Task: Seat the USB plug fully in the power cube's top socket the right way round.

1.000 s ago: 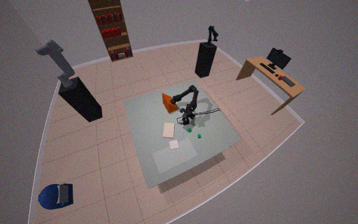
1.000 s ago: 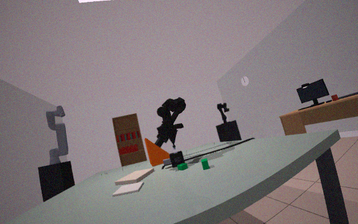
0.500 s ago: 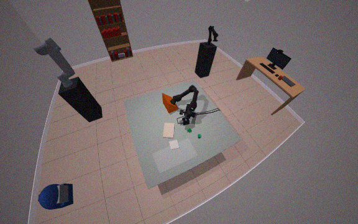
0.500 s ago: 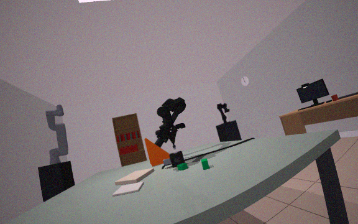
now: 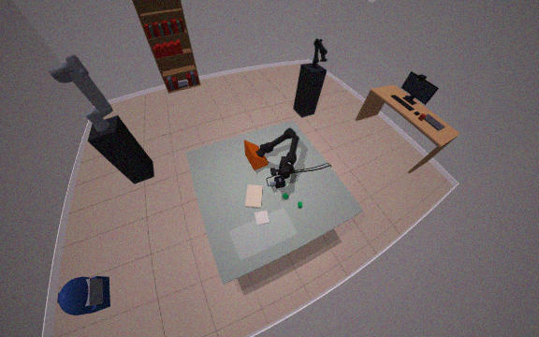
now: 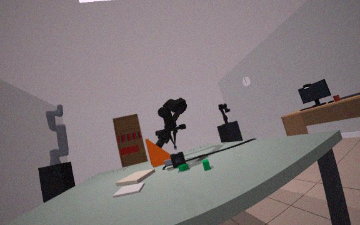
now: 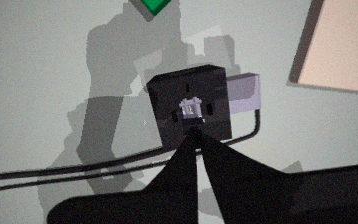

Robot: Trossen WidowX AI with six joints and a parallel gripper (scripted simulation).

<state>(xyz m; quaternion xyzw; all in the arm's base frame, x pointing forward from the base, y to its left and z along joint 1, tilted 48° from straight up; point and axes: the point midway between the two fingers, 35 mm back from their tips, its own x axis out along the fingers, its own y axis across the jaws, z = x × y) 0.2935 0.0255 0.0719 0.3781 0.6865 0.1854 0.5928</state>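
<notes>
Now: gripper tip 20 mm above the silver USB plug. From my gripper tip the other things lie so: green block 130 mm ahead, 20 mm to the right, 120 mm below.
</notes>
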